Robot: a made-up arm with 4 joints.
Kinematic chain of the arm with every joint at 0, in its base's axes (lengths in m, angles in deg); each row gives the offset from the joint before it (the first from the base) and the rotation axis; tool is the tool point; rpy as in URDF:
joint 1: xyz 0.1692 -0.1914 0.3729 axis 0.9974 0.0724 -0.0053
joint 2: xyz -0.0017 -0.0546 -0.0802 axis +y
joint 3: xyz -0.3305 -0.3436 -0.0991 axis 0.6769 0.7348 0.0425
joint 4: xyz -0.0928 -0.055 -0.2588 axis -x
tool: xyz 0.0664 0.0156 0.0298 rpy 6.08 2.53 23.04
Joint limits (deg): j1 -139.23..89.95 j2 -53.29..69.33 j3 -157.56..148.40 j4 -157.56..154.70
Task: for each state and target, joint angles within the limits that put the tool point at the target. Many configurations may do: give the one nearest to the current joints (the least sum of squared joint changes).
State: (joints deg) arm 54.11 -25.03 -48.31 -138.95
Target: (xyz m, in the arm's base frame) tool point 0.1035 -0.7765 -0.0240
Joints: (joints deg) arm 10.29 -53.03 -86.87 -129.45
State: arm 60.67 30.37 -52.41 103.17
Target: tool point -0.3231 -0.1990 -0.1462
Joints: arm 61.80 28.07 -12.18 128.57
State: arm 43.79 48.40 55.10 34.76
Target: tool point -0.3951 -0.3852 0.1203
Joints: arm 38.31 29.07 39.24 41.43
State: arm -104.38 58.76 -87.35 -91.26
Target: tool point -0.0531 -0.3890 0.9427
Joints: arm -68.17 39.14 -101.42 -68.13
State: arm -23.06 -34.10 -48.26 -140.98
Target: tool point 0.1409 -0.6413 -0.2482
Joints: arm 4.25 -39.88 -4.21 -152.03
